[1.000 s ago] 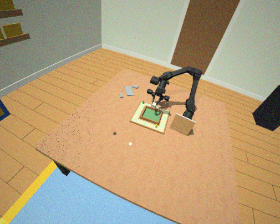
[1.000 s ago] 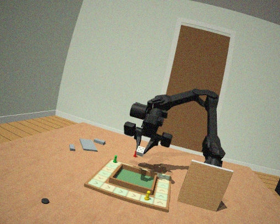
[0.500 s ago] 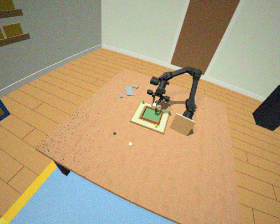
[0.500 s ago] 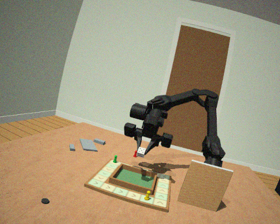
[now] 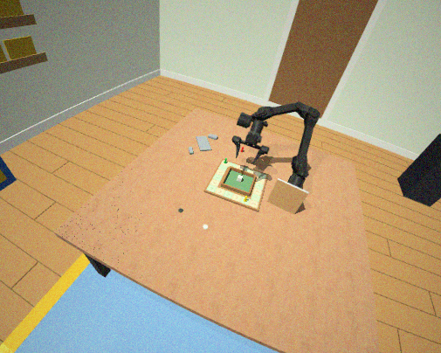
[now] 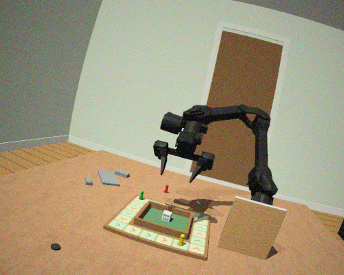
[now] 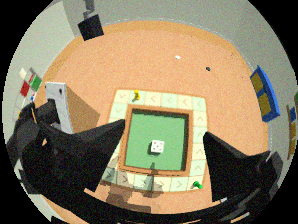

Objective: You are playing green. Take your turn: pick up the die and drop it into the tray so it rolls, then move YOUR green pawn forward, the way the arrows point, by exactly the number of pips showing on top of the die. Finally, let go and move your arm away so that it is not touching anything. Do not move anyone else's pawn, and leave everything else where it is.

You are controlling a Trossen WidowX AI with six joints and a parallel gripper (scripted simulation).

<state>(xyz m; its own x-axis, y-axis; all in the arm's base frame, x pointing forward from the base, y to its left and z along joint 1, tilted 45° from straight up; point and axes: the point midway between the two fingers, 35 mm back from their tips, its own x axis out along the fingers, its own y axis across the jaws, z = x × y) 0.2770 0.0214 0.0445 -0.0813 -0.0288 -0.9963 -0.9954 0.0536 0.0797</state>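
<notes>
The green pawn is 130 mm below my gripper tip, 120 mm ahead of it and 110 mm to the right of it. Also, from my gripper tip: red pawn: 290 mm to the right, 140 mm below, 70 mm ahead; then yellow pawn: 130 mm below, 110 mm to the left, 80 mm behind; then white die: 130 mm below, 10 mm to the right.
</notes>
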